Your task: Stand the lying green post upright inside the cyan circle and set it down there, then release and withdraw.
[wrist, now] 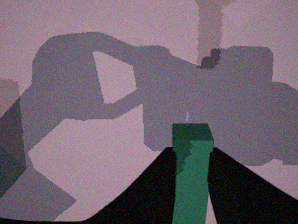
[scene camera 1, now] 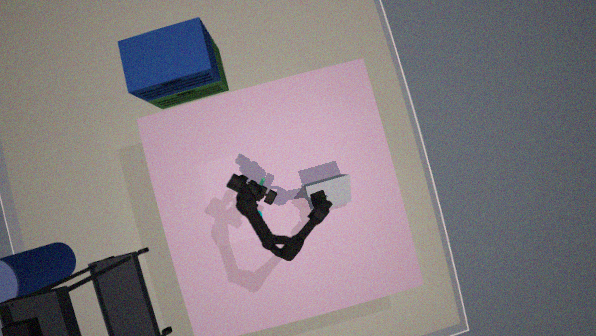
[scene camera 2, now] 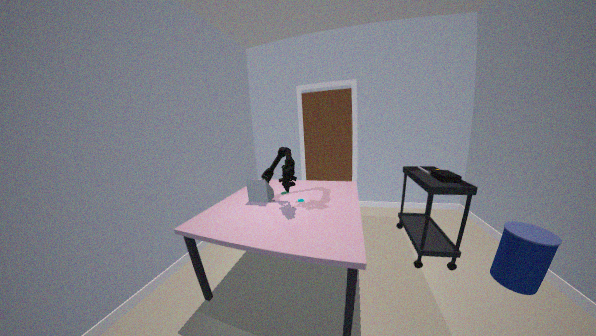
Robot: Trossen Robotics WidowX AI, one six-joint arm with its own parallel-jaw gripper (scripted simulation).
Labels:
The gripper (wrist: 190, 156) carries a green post.

